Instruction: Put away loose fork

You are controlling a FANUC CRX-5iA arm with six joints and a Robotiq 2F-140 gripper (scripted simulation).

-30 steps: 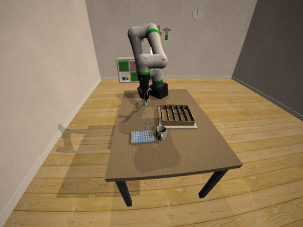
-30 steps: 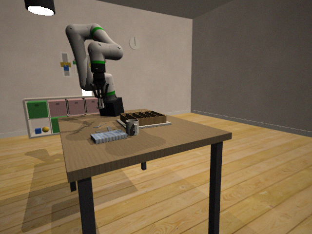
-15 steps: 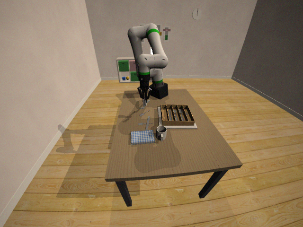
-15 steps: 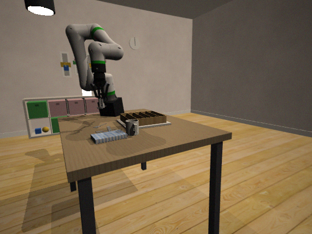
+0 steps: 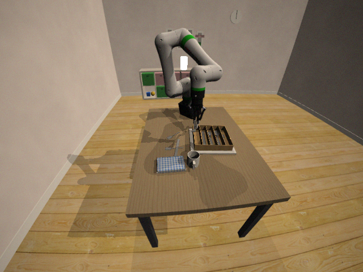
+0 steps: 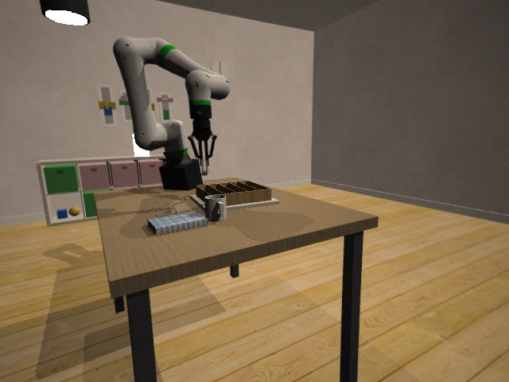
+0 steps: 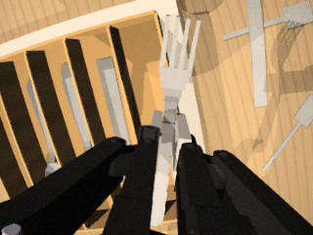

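The cutlery tray lies 14 cm to the left of my hand and 13 cm below it. Also, from my hand: grey mug: 23 cm ahead, 14 cm below, 7 cm to the right.
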